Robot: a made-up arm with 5 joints.
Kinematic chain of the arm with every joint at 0, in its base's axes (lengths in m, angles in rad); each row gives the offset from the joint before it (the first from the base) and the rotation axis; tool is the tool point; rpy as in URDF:
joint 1: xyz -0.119 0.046 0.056 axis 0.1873 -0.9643 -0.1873
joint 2: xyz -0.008 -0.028 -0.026 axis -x
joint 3: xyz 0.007 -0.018 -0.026 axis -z
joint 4: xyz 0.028 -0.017 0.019 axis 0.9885 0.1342 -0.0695
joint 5: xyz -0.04 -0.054 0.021 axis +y
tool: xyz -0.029 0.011 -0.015 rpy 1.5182 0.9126 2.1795
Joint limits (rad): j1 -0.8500..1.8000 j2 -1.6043..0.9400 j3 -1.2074..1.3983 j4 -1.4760..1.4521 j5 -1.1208..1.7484
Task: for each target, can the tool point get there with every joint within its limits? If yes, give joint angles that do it. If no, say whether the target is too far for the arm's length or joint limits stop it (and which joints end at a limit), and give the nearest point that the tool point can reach.
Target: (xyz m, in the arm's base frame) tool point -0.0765 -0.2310 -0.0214
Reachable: no: too far | nearest point -0.1042 -0.0839 0.0090 | short by 0.153 m
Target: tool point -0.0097 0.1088 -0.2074
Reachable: no: too far | nearest point -0.0677 0.0519 -0.0618 | short by 0.167 m
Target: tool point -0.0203 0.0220 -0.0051
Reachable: yes | joints 1.5241 -1.0901 -0.0925 0.7450 0.0594
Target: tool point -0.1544 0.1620 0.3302
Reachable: no: too far | nearest point -0.1355 0.0314 0.1252 | short by 0.244 m
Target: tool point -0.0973 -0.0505 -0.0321
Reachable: yes | joints 0.3827 -1.1070 -0.4752 -0.0279 1.3594
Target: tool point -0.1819 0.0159 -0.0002
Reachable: yes | joints 0.0499 -0.5290 1.1006 0.2422 -0.5239
